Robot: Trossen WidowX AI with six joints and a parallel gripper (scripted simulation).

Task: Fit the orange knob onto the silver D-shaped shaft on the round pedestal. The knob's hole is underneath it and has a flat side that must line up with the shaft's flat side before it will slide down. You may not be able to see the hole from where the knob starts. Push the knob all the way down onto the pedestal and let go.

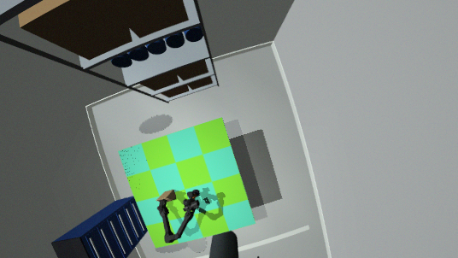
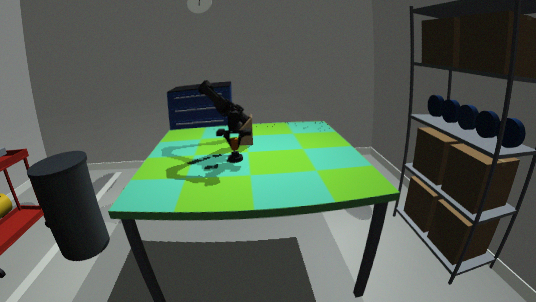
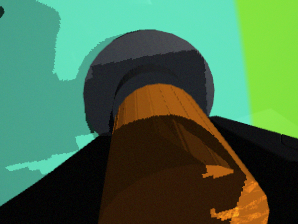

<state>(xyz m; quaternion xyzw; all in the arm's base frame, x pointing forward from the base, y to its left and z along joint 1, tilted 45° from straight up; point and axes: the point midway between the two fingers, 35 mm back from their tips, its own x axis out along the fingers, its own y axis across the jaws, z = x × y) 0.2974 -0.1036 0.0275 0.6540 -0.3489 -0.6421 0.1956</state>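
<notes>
The orange knob lies 3 cm above my gripper tip. From my gripper tip the other things lie so: dark round pedestal 4 cm below.
</notes>
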